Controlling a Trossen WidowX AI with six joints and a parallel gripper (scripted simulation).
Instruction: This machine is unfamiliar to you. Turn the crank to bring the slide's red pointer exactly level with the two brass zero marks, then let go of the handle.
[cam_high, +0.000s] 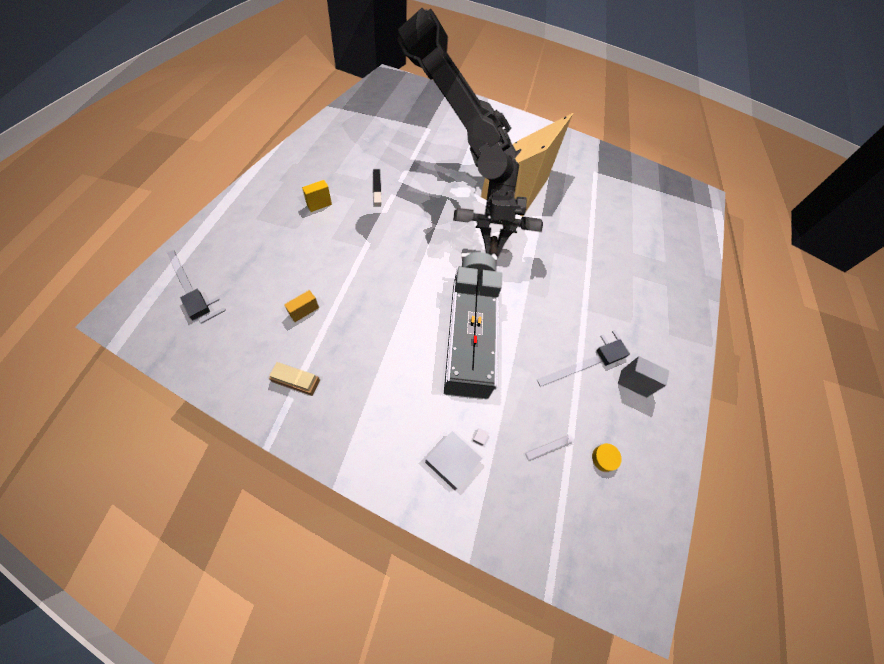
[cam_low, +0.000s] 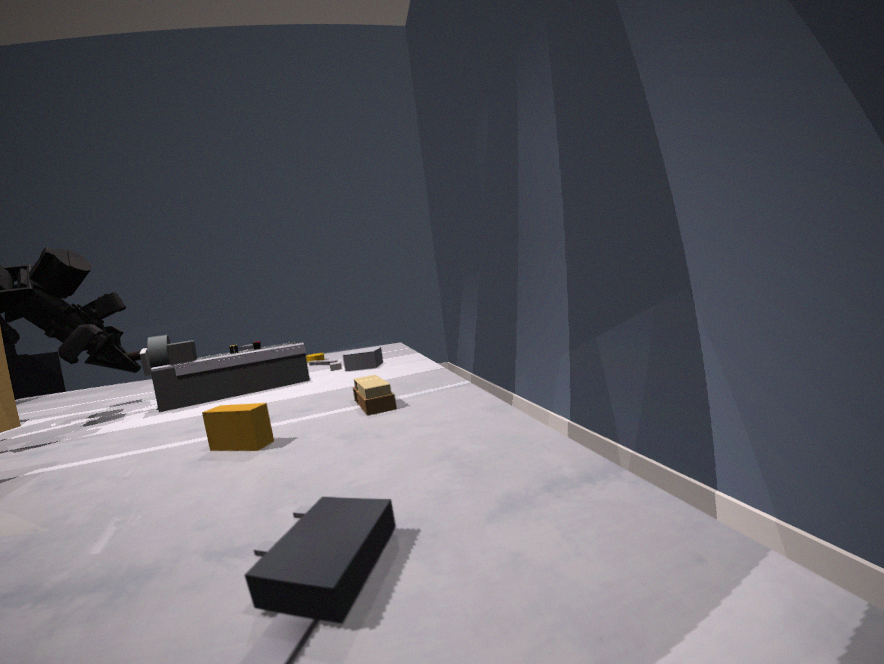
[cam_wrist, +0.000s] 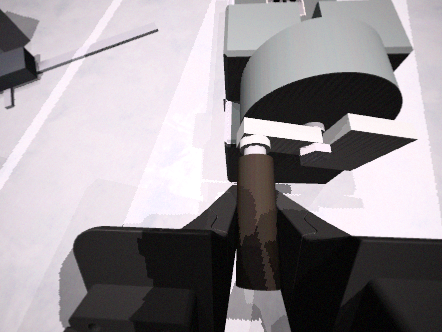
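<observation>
Right now my gripper tip is 20 cm short of the red pointer, 6 cm to the right of it and 1 cm below it. Also, from my gripper tip: tan block (43 cm ahead, 20 cm to the right, 5 cm below); then yellow disc (25 cm ahead, 39 cm to the left, 6 cm below); then dark brown crank handle (2 cm behind, 1 cm to the right, 3 cm above).
</observation>
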